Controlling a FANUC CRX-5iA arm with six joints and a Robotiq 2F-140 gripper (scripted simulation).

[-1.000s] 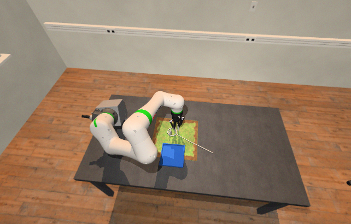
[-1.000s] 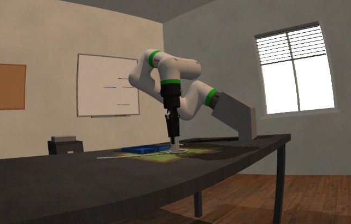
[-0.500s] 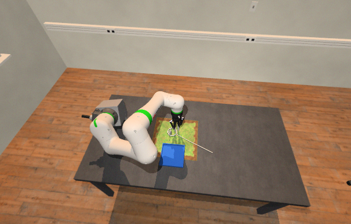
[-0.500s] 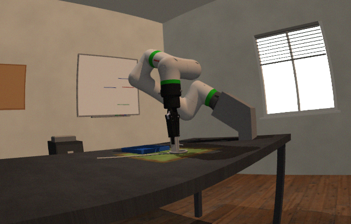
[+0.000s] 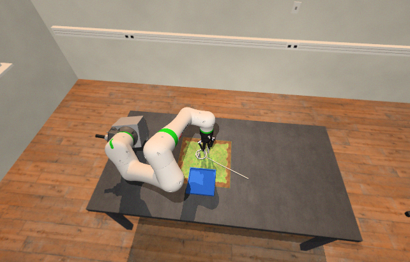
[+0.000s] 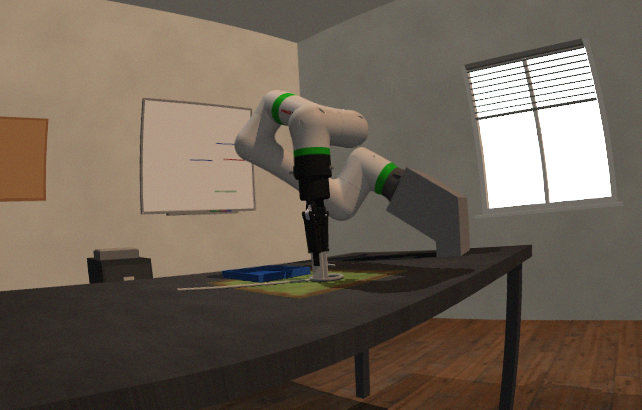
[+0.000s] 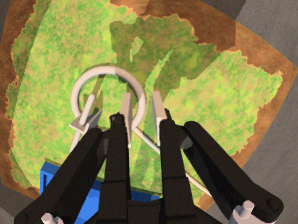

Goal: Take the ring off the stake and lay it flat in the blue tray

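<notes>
Right now the ring is 40 mm behind my hand, 10 mm to the right of it and 40 mm below it. Also, from my hand: blue tray 20 mm behind, 240 mm to the right, 30 mm below; grey stake 50 mm behind, 40 mm to the right, 20 mm below.
</notes>
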